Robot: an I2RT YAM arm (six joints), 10 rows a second.
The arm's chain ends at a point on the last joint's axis. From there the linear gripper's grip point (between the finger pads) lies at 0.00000 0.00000 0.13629 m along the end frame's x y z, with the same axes.
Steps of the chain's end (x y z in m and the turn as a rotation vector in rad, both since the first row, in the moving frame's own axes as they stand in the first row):
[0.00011 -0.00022 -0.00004 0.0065 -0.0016 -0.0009]
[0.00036 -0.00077 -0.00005 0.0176 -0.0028 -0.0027]
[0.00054 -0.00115 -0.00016 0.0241 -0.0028 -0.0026]
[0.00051 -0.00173 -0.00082 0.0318 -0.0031 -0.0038]
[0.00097 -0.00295 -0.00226 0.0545 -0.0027 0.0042]
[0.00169 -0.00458 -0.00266 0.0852 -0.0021 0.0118]
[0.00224 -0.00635 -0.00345 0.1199 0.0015 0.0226]
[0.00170 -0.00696 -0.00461 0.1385 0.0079 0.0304]
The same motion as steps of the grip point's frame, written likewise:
[-0.00011 -0.00111 -0.00004 0.0065 -0.0016 -0.0009]
[-0.00002 -0.00317 -0.00007 0.0176 -0.0028 -0.0027]
[0.00015 -0.00443 -0.00020 0.0241 -0.0028 -0.0026]
[0.00008 -0.00606 -0.00089 0.0318 -0.0031 -0.0038]
[0.00062 -0.01037 -0.00246 0.0545 -0.0027 0.0042]
[0.00147 -0.01618 -0.00315 0.0852 -0.0021 0.0118]
[0.00263 -0.02265 -0.00443 0.1199 0.0015 0.0226]
[0.00306 -0.02576 -0.00592 0.1385 0.0079 0.0304]

